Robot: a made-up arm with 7 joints. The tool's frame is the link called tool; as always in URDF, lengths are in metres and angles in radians. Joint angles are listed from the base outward.
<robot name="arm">
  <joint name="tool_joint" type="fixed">
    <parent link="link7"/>
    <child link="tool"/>
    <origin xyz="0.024 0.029 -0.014" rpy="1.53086 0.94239 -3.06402"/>
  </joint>
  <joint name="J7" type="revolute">
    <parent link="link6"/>
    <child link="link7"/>
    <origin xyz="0.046 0.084 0.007" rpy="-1.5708 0 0"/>
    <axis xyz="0 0 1"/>
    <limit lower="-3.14" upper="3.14"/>
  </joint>
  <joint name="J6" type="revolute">
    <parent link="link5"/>
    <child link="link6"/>
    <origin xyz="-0.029 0.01 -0.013" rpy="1.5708 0 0"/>
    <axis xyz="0 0 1"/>
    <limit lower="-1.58" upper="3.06"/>
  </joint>
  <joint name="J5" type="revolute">
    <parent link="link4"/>
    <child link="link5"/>
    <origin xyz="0.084 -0.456 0.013" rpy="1.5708 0 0"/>
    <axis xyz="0 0 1"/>
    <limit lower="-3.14" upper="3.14"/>
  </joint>
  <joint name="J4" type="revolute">
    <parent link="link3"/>
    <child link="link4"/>
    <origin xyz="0.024 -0.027 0.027" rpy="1.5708 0 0"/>
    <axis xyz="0 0 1"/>
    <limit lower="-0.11" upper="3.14"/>
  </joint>
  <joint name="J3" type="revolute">
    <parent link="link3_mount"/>
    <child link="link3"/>
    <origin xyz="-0.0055 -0.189 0.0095" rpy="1.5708 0 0"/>
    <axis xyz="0 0 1"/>
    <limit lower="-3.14" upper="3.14"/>
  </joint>
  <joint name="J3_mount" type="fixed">
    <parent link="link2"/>
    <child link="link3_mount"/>
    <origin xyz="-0.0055 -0.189 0.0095" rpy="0 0 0"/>
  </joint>
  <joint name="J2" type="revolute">
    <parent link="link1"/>
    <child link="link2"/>
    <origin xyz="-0.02 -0.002 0.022" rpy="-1.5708 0 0"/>
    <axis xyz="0 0 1"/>
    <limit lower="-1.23" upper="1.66"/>
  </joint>
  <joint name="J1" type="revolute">
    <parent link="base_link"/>
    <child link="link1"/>
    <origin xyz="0.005 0.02 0.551" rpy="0 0 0"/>
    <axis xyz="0 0 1"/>
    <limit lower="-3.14" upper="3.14"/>
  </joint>
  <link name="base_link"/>
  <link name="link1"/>
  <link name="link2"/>
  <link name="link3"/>
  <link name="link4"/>
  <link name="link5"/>
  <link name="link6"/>
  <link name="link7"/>
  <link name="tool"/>
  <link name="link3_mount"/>
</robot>
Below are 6 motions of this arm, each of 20 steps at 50 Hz.
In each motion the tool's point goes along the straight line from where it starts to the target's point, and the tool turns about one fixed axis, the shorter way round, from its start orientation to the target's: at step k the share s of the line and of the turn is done. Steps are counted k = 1, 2, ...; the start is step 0. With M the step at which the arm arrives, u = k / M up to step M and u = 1 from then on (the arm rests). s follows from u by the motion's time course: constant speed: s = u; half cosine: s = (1 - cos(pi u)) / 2; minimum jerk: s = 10 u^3 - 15 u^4 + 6 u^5.
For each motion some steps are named. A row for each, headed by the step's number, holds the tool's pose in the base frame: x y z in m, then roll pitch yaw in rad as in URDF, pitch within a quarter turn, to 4 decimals.
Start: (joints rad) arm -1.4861 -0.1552 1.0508 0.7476 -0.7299 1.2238 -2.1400
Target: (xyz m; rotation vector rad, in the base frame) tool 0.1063 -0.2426 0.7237 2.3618 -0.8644 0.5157
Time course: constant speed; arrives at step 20
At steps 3, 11, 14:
3: 0.3031 -0.1737 0.6494 -3.0612 -0.7256 -0.1106
11: 0.2105 -0.2061 0.6844 2.9736 -0.6179 -0.3199
14: 0.1758 -0.2183 0.6975 2.8785 -0.5887 -0.4022

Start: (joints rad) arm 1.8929 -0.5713 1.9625 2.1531 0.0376 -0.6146 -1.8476
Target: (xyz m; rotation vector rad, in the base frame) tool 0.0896 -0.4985 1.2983 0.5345 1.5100 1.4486
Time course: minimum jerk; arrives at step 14
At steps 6, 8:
6: -0.0486 -0.5637 1.2156 1.2076 0.2937 1.8602
8: 0.0092 -0.5364 1.2502 1.2941 0.3138 1.9502

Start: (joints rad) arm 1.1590 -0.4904 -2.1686 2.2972 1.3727 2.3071 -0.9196
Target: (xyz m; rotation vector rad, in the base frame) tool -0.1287 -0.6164 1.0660 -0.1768 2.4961 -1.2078
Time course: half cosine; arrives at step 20
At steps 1, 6, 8, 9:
1: 0.0947 -0.5421 1.1786 -1.9303 0.5020 -2.2466
6: 0.0497 -0.5571 1.1560 -1.9994 0.4685 -2.3811
8: 0.0184 -0.5675 1.1402 -2.0436 0.4405 -2.4718
9: 0.0012 -0.5732 1.1315 -2.0663 0.4237 -2.5203

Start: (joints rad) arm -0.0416 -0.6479 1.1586 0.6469 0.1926 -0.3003 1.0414
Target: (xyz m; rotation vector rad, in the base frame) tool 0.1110 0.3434 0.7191 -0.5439 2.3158 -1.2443
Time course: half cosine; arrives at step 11
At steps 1, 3, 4, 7, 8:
1: 0.1398 0.3692 0.7614 -2.2865 0.2506 -2.7385
3: 0.1353 0.3652 0.7548 -2.2560 0.2455 -2.7105
4: 0.1318 0.3620 0.7496 -2.2322 0.2410 -2.6885
7: 0.1196 0.3511 0.7317 -2.1507 0.2212 -2.6136
8: 0.1161 0.3479 0.7265 -2.1275 0.2145 -2.5925

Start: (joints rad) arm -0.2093 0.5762 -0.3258 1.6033 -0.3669 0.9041 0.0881
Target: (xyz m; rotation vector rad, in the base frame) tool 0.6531 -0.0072 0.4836 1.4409 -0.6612 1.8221
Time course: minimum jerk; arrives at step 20
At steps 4, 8, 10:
4: 0.5975 -0.3354 0.6934 -0.9513 -0.7115 2.2768
8: 0.6128 -0.2450 0.6356 -0.7527 -0.8786 2.3481
10: 0.6236 -0.1814 0.5950 -0.5963 -1.0007 2.3716

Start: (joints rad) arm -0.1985 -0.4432 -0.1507 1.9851 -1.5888 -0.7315 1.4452
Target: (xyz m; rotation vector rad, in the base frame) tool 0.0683 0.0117 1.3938 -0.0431 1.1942 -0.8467
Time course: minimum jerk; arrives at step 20
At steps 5, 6, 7, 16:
5: 0.0391 -0.0344 1.3820 -0.4093 1.0076 -1.7658
6: 0.0410 -0.0313 1.3828 -0.4378 0.9990 -1.7417
7: 0.0434 -0.0276 1.3837 -0.4722 0.9890 -1.7125
16: 0.0664 0.0087 1.3930 -0.8111 0.9228 -1.4181

